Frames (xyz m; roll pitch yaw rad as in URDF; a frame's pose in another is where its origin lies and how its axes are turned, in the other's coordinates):
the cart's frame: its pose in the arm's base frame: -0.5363 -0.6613 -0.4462 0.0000 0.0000 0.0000
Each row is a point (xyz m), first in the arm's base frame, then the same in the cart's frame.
Working: the arm's base frame: its pose in the cart's frame: 0.5363 0.6613 0.4462 0.0000 0.0000 0.0000

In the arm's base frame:
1: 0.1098 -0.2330 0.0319
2: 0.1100 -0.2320 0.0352
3: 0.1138 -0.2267 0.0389
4: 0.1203 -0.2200 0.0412
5: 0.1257 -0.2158 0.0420
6: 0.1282 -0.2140 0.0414
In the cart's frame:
1: 0.6461 0.4283 0.4781
2: 0.6463 0.4293 0.4814
3: 0.6501 0.4346 0.4851
4: 0.6566 0.4413 0.4874
5: 0.6620 0.4455 0.4882
6: 0.6645 0.4473 0.4876

